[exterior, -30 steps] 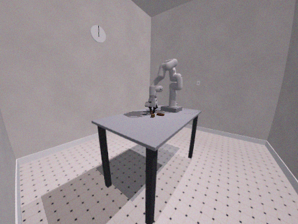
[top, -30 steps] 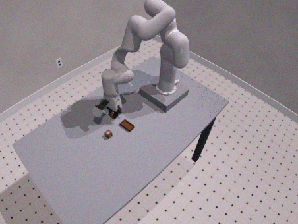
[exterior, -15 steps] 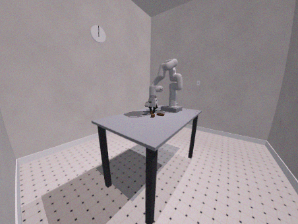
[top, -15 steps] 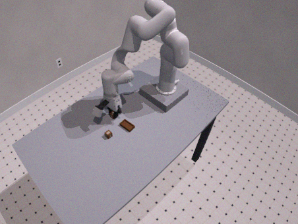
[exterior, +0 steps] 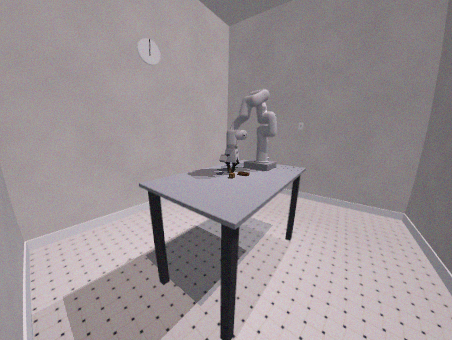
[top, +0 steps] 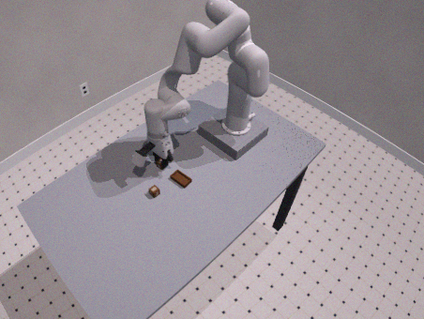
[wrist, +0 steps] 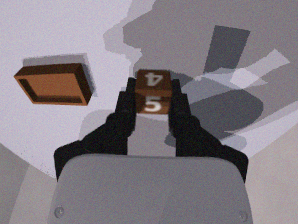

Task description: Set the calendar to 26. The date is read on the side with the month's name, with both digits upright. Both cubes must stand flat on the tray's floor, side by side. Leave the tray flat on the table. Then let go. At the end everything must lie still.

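The brown cube lies 10 cm to the left of my hand, 10 cm ahead of it and 2 cm below it. Also, from my hand: brown wooden tray (10 cm to the left, 2 cm below, 2 cm behind).
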